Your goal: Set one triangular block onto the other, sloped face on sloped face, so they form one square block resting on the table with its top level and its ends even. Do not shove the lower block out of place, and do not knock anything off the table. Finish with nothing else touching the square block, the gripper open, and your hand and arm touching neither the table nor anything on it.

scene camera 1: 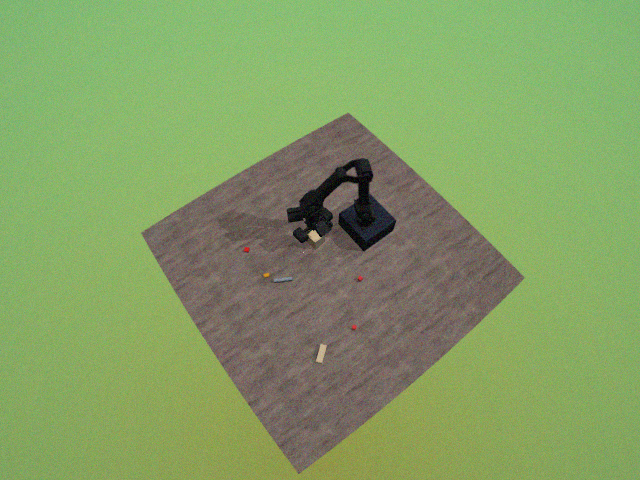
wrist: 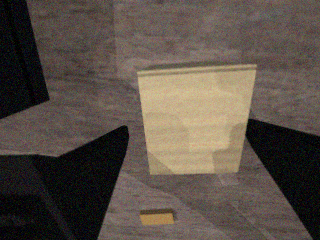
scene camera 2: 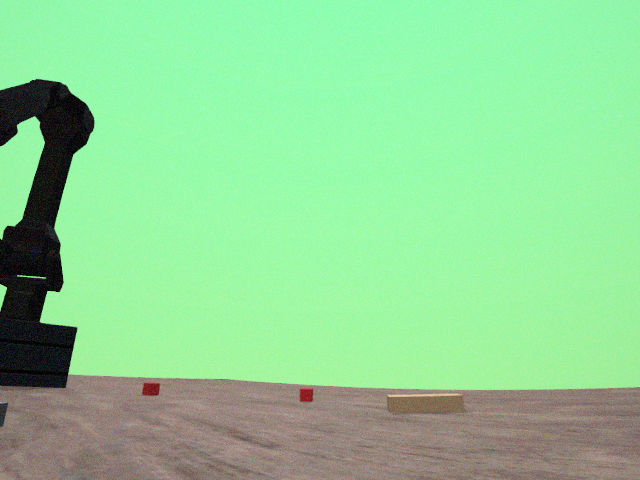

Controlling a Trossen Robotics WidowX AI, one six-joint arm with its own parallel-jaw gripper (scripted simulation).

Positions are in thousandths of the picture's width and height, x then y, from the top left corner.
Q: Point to a tan triangular block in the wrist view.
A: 611, 515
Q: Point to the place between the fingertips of the gripper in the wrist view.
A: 580, 535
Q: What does the gripper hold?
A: Nothing.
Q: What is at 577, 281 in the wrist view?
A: A tan triangular block.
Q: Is the gripper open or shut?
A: Open.
